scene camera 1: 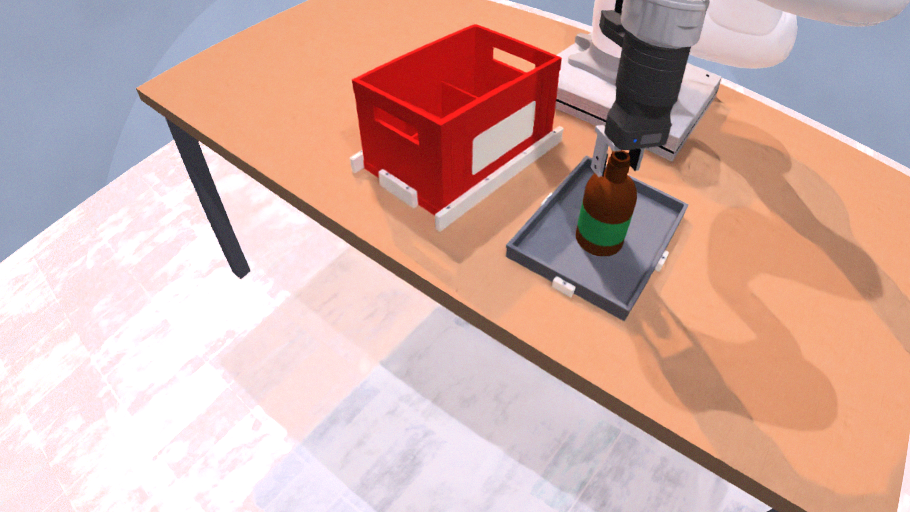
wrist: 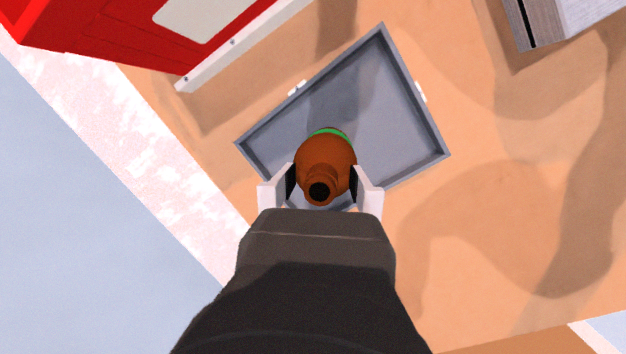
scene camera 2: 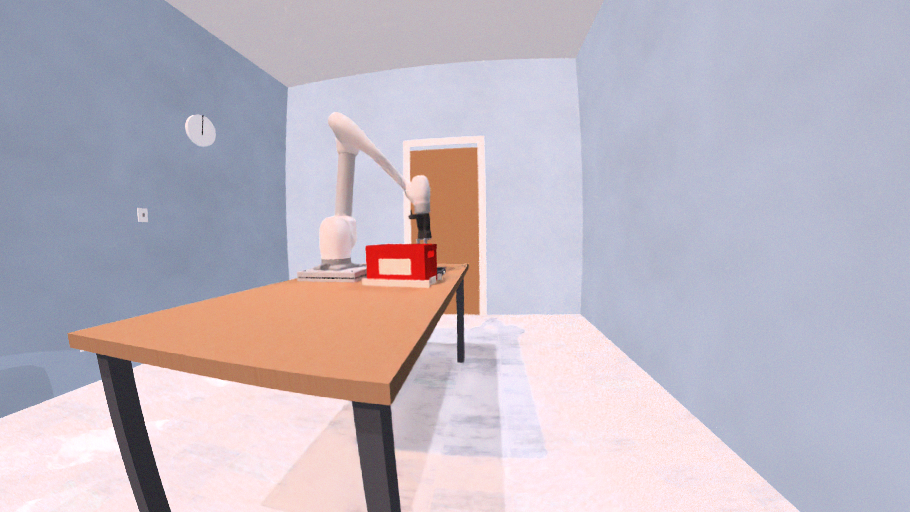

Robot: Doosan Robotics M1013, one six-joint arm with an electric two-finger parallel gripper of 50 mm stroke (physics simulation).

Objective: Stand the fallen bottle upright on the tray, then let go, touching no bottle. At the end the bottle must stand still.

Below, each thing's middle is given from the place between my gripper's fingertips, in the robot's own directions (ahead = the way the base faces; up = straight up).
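With the brown bottle [scene camera 1: 609, 201] in sight, I find that my hand is 50 mm above it.
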